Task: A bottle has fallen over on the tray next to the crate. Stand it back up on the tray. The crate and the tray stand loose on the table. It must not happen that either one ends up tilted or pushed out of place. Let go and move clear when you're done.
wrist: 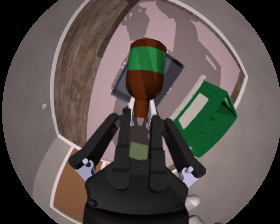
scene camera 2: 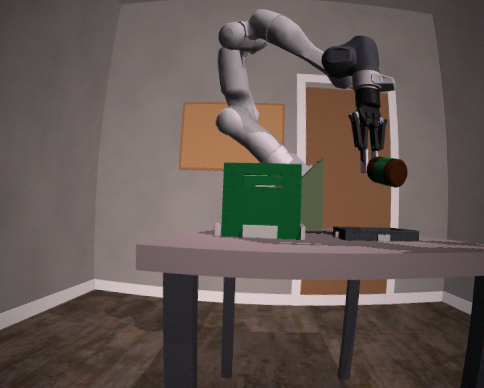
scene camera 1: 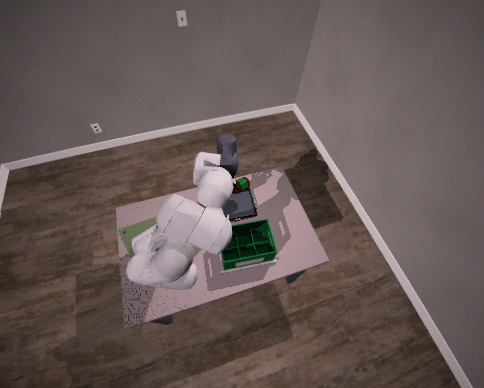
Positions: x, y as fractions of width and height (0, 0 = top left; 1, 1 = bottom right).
Labels:
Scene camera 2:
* my gripper: 0.76, 0.45
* bottle: 0.81, 0.44
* green crate: 0.57, 0.53

